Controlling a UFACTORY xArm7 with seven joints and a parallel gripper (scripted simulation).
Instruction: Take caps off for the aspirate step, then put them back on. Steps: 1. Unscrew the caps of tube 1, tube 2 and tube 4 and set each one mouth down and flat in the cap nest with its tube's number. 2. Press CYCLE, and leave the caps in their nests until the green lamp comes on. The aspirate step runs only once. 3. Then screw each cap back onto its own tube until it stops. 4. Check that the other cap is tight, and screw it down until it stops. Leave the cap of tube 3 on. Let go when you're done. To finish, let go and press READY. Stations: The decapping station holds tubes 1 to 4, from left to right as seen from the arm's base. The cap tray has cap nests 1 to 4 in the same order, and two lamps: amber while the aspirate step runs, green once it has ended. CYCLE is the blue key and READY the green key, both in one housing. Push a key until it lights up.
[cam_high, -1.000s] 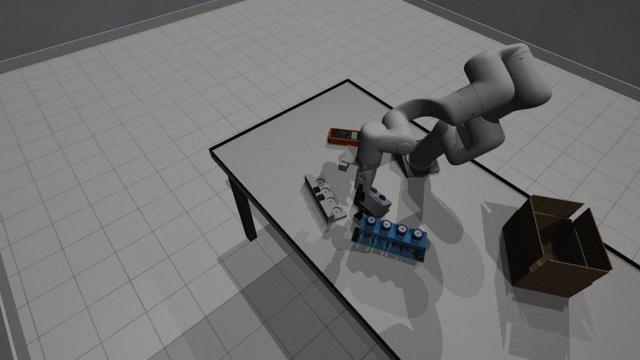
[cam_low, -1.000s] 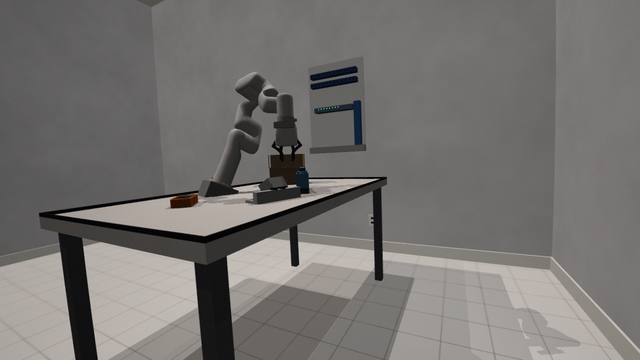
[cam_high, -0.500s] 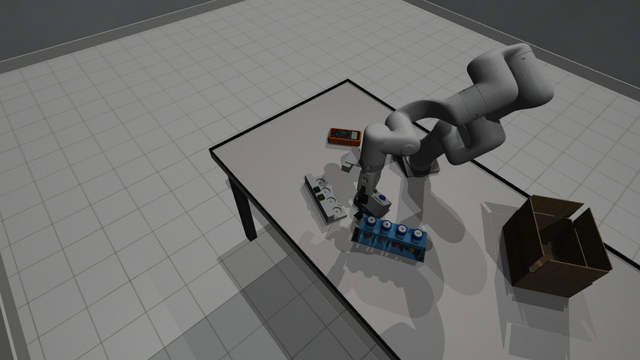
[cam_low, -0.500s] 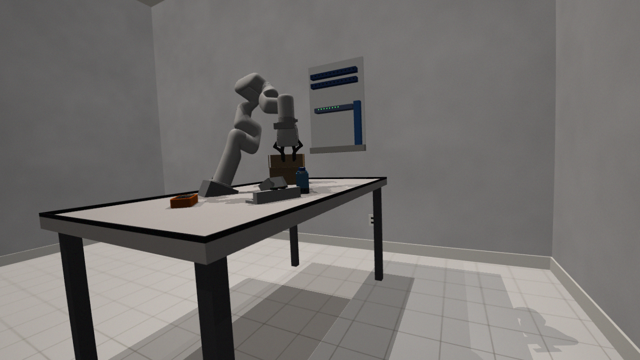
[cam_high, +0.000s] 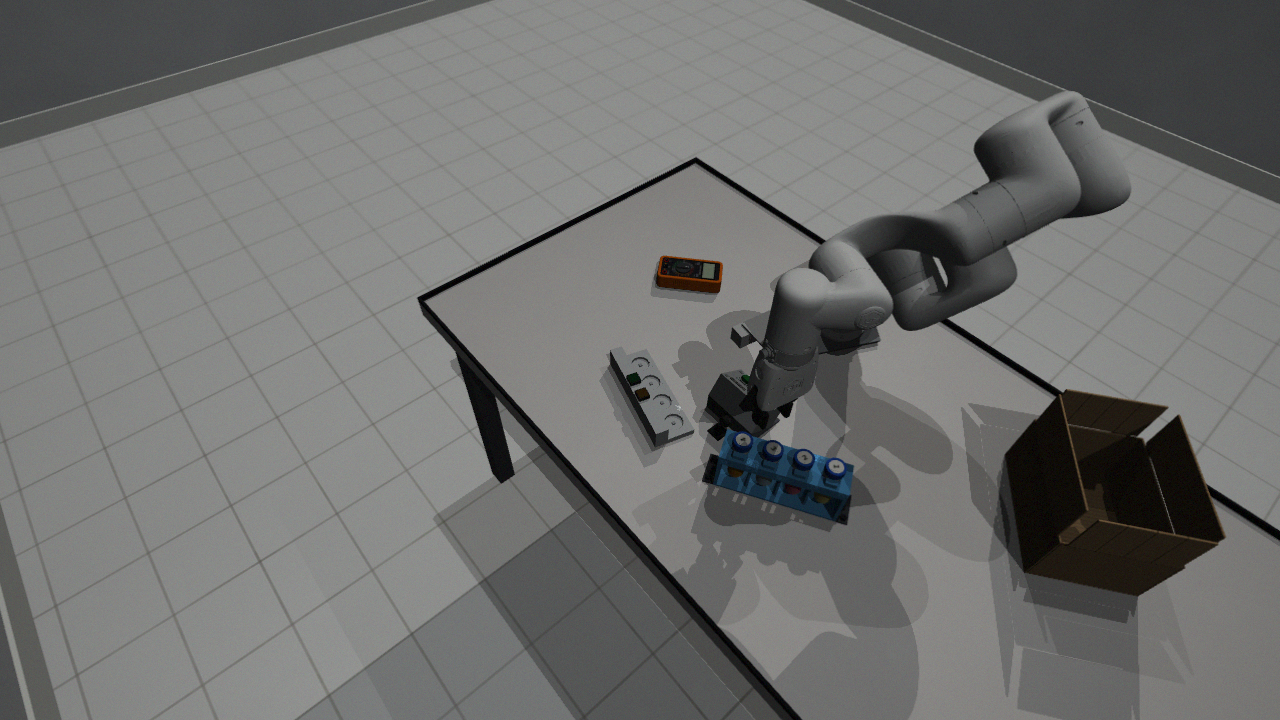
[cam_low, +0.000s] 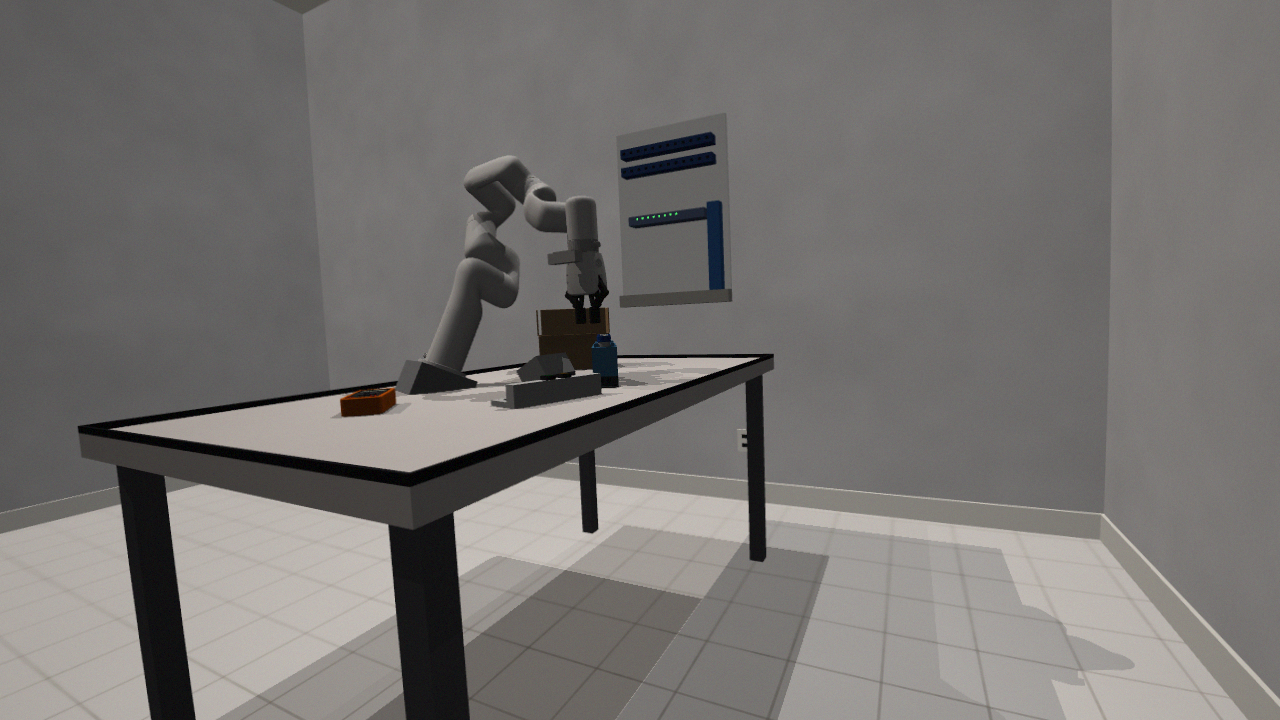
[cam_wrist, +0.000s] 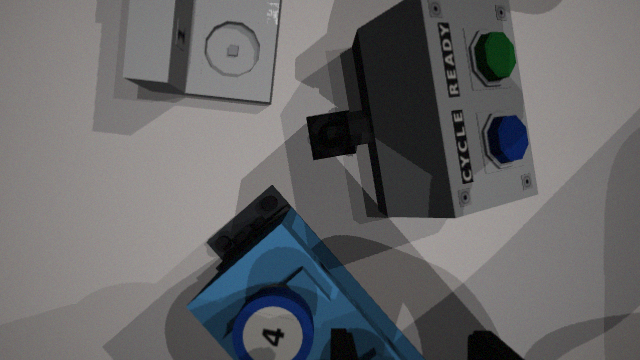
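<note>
The cap 1 is 12 cm to the left of my hand, 6 cm below it and 5 cm behind it. Also, from my hand: cap 3: 6 cm below, 4 cm to the left, 1 cm ahead; cap 2: 8 cm to the left, 6 cm below, 2 cm behind; cap 4: 6 cm below, 5 cm ahead.
</note>
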